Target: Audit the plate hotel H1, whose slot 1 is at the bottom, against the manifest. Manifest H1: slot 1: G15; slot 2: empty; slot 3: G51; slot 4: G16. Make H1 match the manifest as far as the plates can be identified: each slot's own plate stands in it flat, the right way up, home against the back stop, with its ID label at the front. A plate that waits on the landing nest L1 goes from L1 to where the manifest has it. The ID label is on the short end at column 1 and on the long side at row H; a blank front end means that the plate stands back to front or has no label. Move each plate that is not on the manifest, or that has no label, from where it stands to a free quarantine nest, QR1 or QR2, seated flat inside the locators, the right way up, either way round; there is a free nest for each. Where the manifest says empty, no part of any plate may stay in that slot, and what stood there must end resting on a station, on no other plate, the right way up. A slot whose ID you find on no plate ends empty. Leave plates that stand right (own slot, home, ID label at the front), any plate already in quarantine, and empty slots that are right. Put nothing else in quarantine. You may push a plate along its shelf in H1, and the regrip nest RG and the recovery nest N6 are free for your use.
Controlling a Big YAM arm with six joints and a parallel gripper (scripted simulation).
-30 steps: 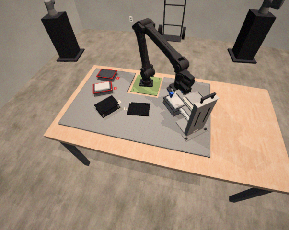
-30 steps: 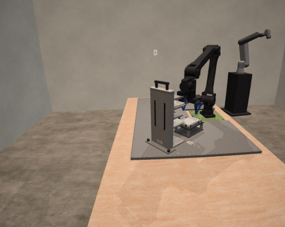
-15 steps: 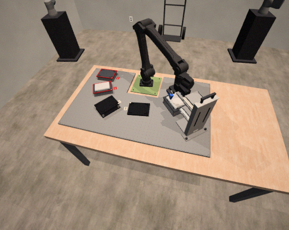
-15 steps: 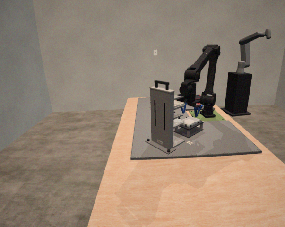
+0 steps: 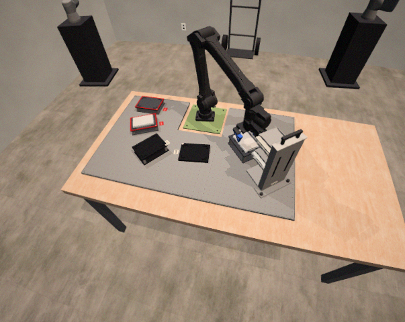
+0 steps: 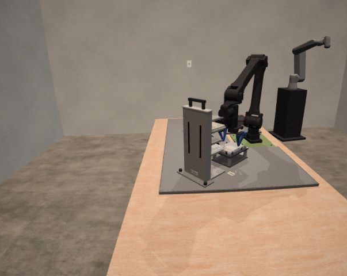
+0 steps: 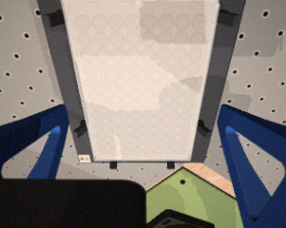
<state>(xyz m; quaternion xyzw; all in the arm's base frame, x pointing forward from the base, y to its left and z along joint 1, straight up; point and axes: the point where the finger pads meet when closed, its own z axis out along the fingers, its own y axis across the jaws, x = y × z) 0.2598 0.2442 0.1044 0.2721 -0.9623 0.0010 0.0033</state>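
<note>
My gripper is now 4 cm above the dark raised RG nest. The rest, counted from my hand: black N6 nest (27 cm to the right, 9 cm below, 5 cm ahead); then white plate labelled G51 (15 cm ahead, 12 cm above, 9 cm to the left); then H1 tag (15 cm to the left, 10 cm below, 5 cm ahead).
</note>
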